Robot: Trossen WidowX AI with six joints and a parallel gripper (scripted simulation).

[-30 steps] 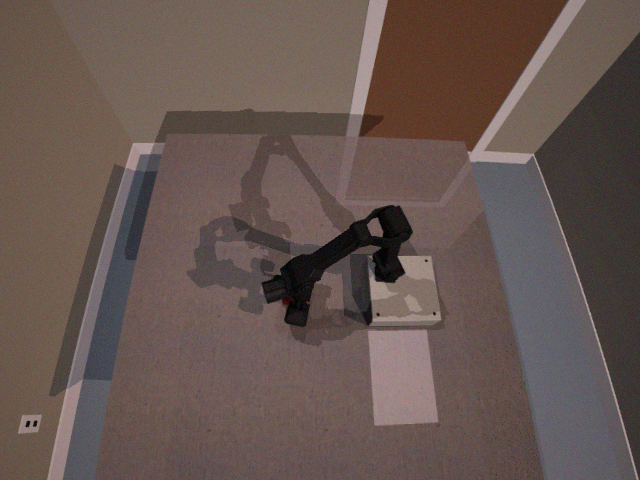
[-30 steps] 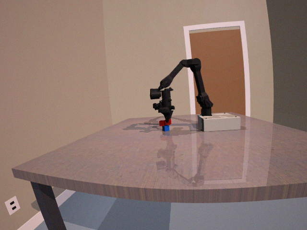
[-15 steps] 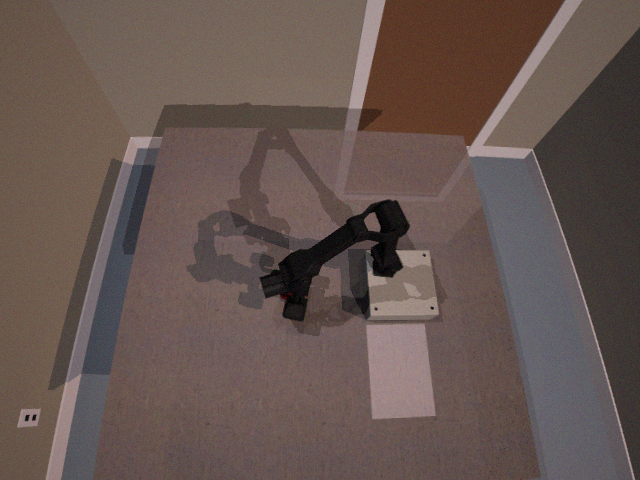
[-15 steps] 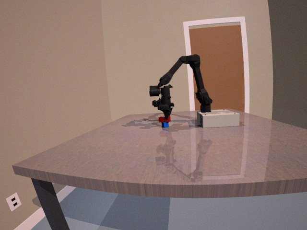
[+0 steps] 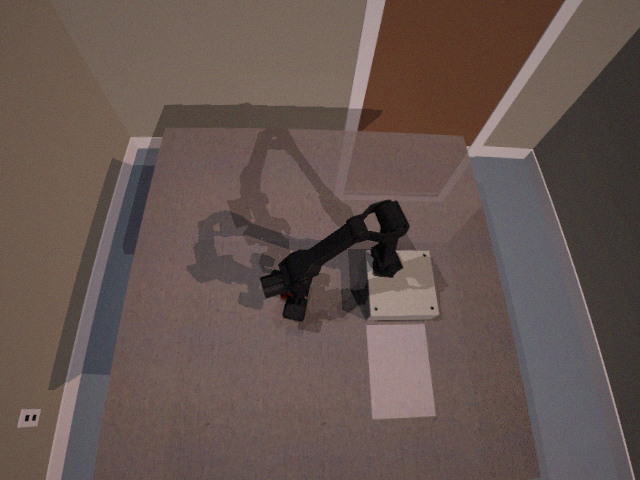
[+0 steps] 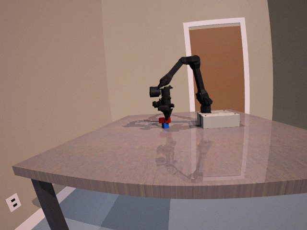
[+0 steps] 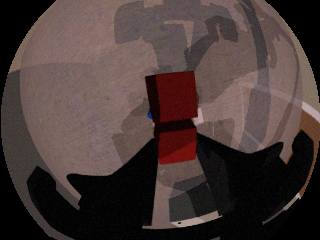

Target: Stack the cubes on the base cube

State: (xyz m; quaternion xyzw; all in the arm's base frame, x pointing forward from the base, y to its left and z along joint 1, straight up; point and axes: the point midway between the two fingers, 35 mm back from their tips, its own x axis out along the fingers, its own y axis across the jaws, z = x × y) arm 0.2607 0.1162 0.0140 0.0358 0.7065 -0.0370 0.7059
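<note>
Now: the red cube 40 mm ahead of my gripper tip. Also, from my gripper tip: blue cube: 40 mm below, 20 mm ahead.
</note>
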